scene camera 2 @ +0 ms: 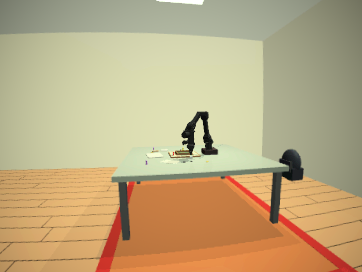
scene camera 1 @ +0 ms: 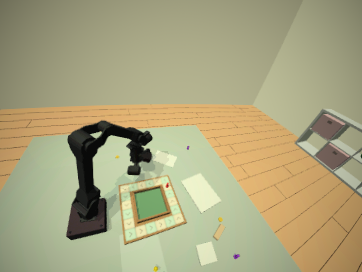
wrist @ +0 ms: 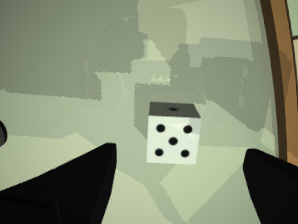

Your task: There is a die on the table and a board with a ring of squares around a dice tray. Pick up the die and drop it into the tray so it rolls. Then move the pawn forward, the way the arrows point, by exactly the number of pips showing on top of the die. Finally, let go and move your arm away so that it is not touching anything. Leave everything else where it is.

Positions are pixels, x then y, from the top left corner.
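Labels:
Green dice tray (scene camera 1: 149,203), 0.76 m from the lens. White sheet (scene camera 1: 204,197), 0.83 m from the lens.

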